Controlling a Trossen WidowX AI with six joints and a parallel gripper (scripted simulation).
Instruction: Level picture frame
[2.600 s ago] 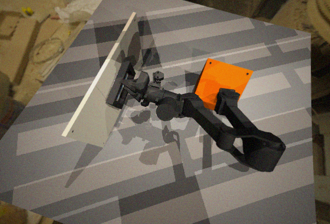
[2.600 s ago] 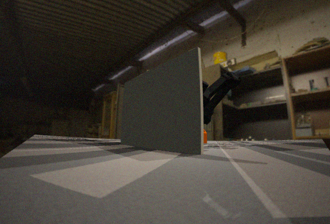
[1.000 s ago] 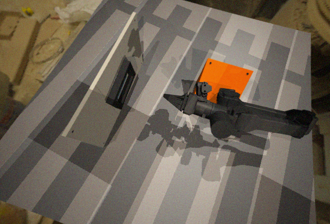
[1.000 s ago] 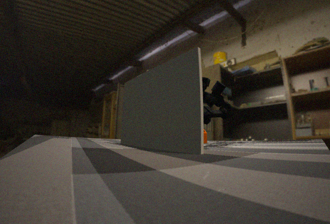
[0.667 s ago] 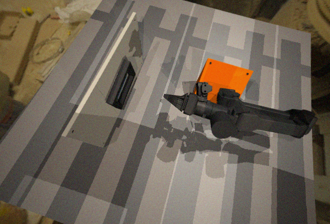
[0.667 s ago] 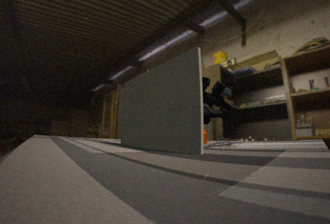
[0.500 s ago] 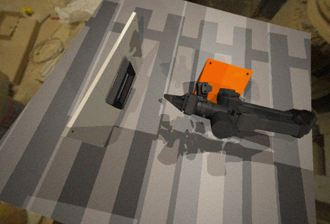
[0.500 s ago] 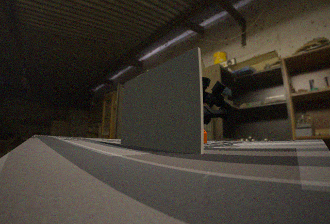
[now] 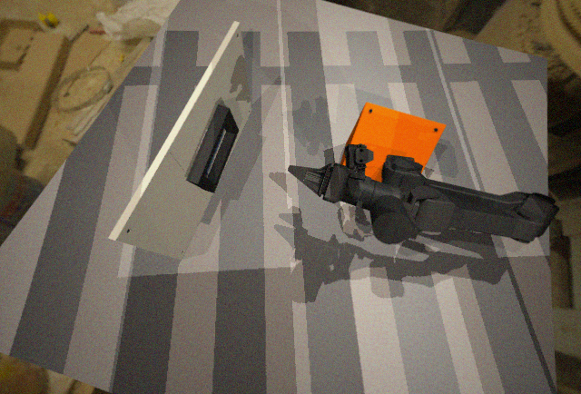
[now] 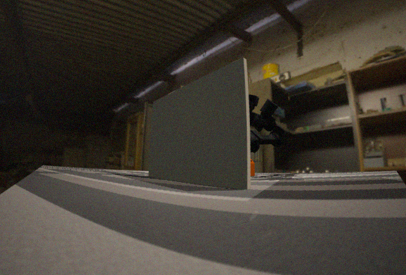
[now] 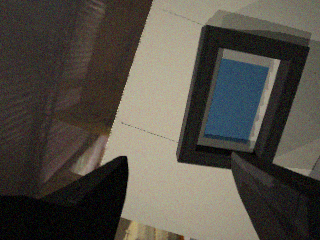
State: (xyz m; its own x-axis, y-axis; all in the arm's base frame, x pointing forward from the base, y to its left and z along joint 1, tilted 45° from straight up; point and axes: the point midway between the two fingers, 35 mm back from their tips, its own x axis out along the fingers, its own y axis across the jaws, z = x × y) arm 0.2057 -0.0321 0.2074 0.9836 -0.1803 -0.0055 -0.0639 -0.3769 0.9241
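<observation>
Now: gripper tip 18 cm short of the picture frame, 4 cm to the left of it and 9 cm above it. The rest, counted from my gripper tip: grey wall panel 19 cm ahead, 4 cm to the right, 9 cm below.
</observation>
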